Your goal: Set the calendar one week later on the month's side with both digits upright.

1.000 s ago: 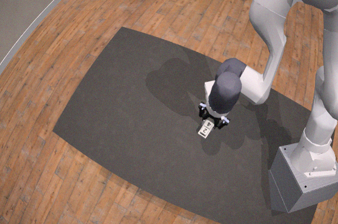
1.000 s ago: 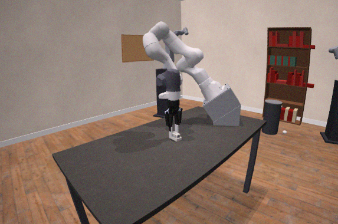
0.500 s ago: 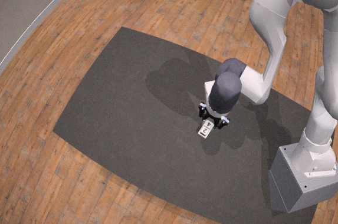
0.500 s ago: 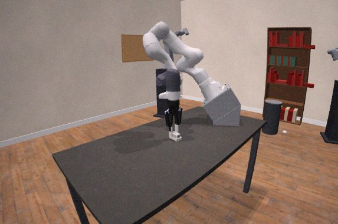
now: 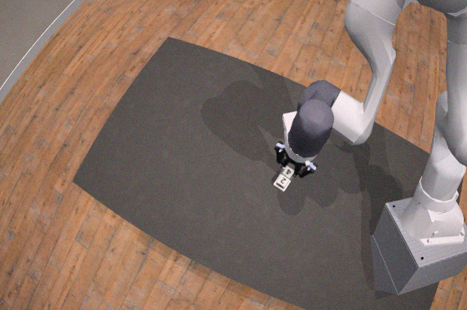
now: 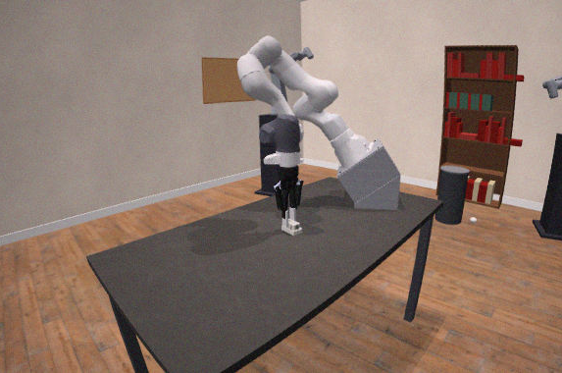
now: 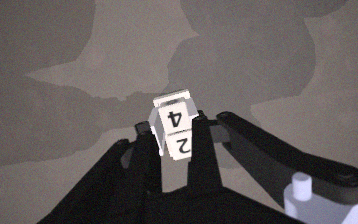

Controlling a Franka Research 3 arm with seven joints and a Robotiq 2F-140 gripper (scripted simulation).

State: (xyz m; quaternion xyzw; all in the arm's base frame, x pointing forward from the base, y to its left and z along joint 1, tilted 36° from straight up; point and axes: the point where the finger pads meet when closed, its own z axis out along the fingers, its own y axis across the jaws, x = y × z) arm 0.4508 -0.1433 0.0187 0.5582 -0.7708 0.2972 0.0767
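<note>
My gripper is now 40 mm above the white tray and 20 mm to the right of it. Round my hand: white cube (30 mm below).
</note>
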